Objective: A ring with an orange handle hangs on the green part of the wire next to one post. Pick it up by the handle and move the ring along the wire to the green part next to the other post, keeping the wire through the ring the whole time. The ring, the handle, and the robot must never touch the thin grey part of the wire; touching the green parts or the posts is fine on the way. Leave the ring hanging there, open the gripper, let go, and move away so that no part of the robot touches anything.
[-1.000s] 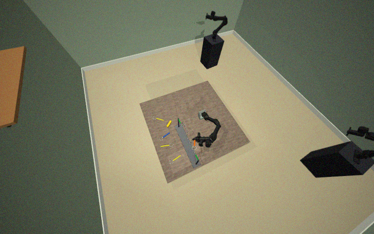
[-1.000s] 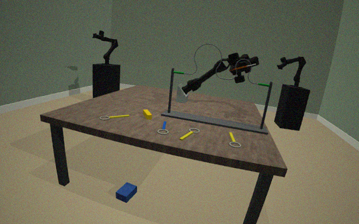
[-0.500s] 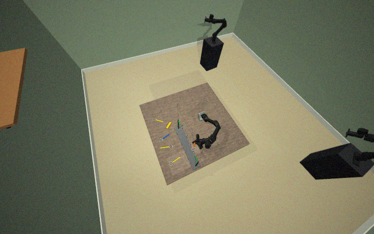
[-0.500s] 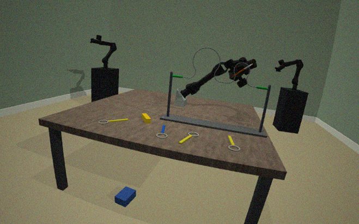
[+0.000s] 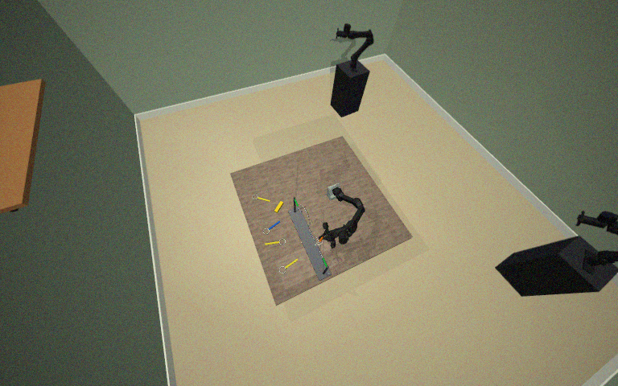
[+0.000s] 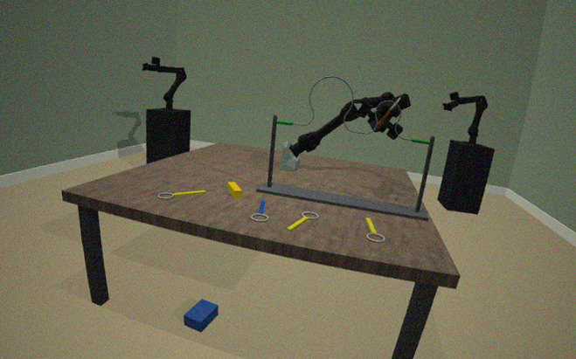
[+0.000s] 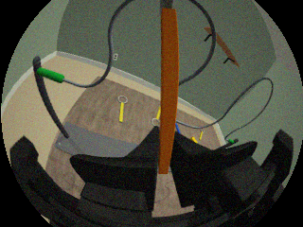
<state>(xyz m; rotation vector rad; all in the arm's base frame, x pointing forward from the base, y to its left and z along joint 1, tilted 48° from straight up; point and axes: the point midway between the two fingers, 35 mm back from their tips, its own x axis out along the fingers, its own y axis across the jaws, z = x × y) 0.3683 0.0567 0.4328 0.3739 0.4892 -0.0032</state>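
Now: gripper tip 20 mm short of the orange-handled ring, 40 mm to the right of it and 70 mm below it. Also, from my gripper tip: blue block: 270 mm ahead, 560 mm to the right, 760 mm below; yellow block: 110 mm ahead, 490 mm to the right, 270 mm below; blue-handled ring: 260 mm ahead, 350 mm to the right, 280 mm below.
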